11 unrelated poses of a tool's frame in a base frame.
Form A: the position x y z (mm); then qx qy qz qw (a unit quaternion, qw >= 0).
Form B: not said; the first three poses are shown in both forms.
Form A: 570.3, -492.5, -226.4, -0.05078, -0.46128, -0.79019, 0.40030
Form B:
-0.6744, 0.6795, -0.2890, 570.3
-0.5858, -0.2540, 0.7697, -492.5
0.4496, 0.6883, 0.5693, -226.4
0, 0, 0, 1

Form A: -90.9, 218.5, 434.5, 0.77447, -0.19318, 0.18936, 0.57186
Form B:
0.8536, -0.5158, 0.0724, -90.9
-0.0826, -0.2713, -0.9589, 218.5
0.5142, 0.8126, -0.2742, 434.5
0, 0, 0, 1

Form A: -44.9, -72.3, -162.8, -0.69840, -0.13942, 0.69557, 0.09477
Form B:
-0.0065, 0.0629, -0.9980, -44.9
0.3266, -0.9432, -0.0616, -72.3
-0.9451, -0.3263, -0.0144, -162.8
0, 0, 0, 1

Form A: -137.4, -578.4, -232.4, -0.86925, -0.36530, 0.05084, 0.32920
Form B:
0.7279, 0.6016, -0.3289, -137.4
0.6685, -0.5164, 0.5352, -578.4
0.1521, -0.6095, -0.7781, -232.4
0, 0, 0, 1

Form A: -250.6, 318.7, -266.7, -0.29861, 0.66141, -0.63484, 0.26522
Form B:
-0.6810, -0.0583, 0.7300, -250.6
-0.7318, 0.0156, -0.6814, 318.7
0.0283, -0.9982, -0.0533, -266.7
0, 0, 0, 1

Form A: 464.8, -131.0, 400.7, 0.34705, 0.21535, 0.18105, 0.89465
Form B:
0.8417, -0.1745, 0.5110, 464.8
0.4734, 0.6936, -0.5430, -131.0
-0.2597, 0.6990, 0.6664, 400.7
0, 0, 0, 1

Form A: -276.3, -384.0, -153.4, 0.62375, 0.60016, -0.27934, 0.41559
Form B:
0.1236, 0.9809, 0.1504, -276.3
0.5165, 0.0658, -0.8537, -384.0
-0.8473, 0.1832, -0.4985, -153.4
0, 0, 0, 1

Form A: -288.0, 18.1, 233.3, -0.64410, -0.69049, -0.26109, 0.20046
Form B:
-0.0899, 0.9942, 0.0595, -288.0
0.7848, 0.0339, 0.6188, 18.1
0.6132, 0.1023, -0.7833, 233.3
0, 0, 0, 1

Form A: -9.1, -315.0, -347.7, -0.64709, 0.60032, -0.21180, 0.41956
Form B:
0.1895, -0.5992, 0.7778, -9.1
-0.9546, 0.0728, 0.2887, -315.0
-0.2296, -0.7973, -0.5582, -347.7
0, 0, 0, 1

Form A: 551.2, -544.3, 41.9, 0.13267, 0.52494, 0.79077, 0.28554
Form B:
-0.8017, -0.3123, 0.5096, 551.2
0.5909, -0.2858, 0.7544, -544.3
-0.0900, 0.9060, 0.4137, 41.9
0, 0, 0, 1

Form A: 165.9, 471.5, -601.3, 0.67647, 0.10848, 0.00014, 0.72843
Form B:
0.9765, 0.1466, 0.1582, 165.9
0.1470, 0.0848, -0.9855, 471.5
-0.1579, 0.9856, 0.0612, -601.3
0, 0, 0, 1

